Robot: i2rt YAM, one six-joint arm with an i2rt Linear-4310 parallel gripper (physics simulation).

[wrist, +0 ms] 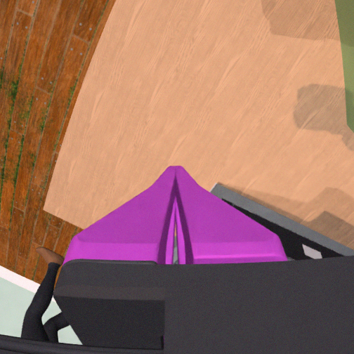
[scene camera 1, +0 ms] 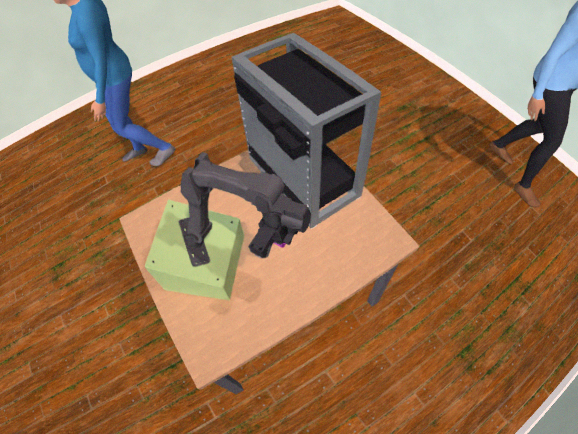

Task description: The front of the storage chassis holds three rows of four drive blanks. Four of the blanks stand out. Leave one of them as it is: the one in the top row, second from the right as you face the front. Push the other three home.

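Seen in the pictures: gripper, fingertip midpoint: [scene camera 1: 283, 245]; arm's base, link origin: [scene camera 1: 193, 241].
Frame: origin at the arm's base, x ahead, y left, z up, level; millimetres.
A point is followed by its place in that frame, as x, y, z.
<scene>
My gripper [scene camera 1: 281, 244] {267, -264, 195} [wrist: 174, 177] is shut and empty. Its magenta fingers meet at the tips over the wooden table, in front of the grey rack's near corner. In the scene view the arm's wrist hides most of the fingers. A black unit [scene camera 1: 334, 175] {644, 71, -44} sits low in the rack; its front is mostly hidden behind the arm. In the wrist view a black strip [wrist: 293, 245] with a pale label shows at the right, beside the fingers and partly covered by them. The rows of drive blanks cannot be made out in either view.
The grey rack [scene camera 1: 314, 175] {482, -49, 177} [wrist: 260, 210] stands at the table's back edge, with more black units [scene camera 1: 310, 80] {612, 237, 356} higher up. The arm's green base block [scene camera 1: 192, 287] {-75, -131, -93} is on the left of the table [scene camera 1: 300, 280] {327, -245, -184} [wrist: 190, 90]. Two people [scene camera 1: 117, 65] [scene camera 1: 560, 65] are beyond the table.
</scene>
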